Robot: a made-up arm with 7 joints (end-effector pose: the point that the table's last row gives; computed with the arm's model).
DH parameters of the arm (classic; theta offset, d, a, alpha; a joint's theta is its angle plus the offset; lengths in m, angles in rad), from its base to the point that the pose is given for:
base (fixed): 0 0 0 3.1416
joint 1: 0 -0.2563 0.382 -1.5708
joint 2: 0 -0.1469 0.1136 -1.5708
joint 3: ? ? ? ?
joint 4: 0 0.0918 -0.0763 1.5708
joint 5: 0 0.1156 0.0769 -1.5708
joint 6: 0 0.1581 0.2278 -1.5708
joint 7: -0.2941 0 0.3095 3.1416
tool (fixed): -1.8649 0.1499 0 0
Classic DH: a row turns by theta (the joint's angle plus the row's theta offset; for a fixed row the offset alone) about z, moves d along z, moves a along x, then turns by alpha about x.
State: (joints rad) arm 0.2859 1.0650 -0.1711 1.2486 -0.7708 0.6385 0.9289
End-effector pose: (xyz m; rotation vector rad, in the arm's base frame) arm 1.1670 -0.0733 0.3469 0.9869 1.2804 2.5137
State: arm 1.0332 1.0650 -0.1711 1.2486 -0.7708 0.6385 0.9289
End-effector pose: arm 0.8062 -0.8469 0.3469 1.1824 0.7096 1.9250
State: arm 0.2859 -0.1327 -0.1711 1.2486 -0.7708 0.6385 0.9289
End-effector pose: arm 0.7856 0.0388 -0.4168 -2.0398 -0.7213 -1.6109
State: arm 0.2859 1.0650 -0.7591 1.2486 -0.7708 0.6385 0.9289
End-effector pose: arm 1.1124 -0.2694 0.3522 0.9634 0.4422 2.6541
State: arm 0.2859 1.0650 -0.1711 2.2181 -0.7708 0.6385 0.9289
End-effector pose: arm 0.9958 -0.2989 0.3503 1.4233 1.0498 1.4718
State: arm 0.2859 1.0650 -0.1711 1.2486 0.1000 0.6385 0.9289
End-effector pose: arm 1.1476 0.0650 -0.0954 -1.6202 -1.2000 -1.8028
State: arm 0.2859 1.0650 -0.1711 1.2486 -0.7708 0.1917 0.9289
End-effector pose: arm 1.2060 0.1324 0.4192 -0.5571 -1.6537 -2.5035
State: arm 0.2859 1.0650 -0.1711 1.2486 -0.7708 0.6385 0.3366
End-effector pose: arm 1.2674 -0.0721 0.1967 -1.2478 -0.8870 -2.3403
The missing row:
joint 3: 1.5708 -0.3196 0.1178 -1.5708
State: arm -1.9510 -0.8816 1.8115 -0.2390 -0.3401 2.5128 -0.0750
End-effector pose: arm 0.2396 0.1136 -0.3590 -0.1494 1.7869 -2.0400
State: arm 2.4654 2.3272 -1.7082 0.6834 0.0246 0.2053 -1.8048
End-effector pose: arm 0.2646 -0.5778 0.7662 -1.6384 -0.5252 -1.7445
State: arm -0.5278 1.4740 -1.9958 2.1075 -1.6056 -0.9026 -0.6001
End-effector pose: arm 1.1901 0.5131 0.6082 -0.6231 -0.4930 -1.5909
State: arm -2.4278 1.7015 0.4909 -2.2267 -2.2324 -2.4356 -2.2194
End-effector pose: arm -0.5238 0.1762 0.4850 2.4152 0.3813 0.5525
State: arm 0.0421 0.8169 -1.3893 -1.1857 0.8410 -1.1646 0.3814
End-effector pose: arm 0.1820 0.3312 -0.1717 1.7411 -1.5767 0.7097
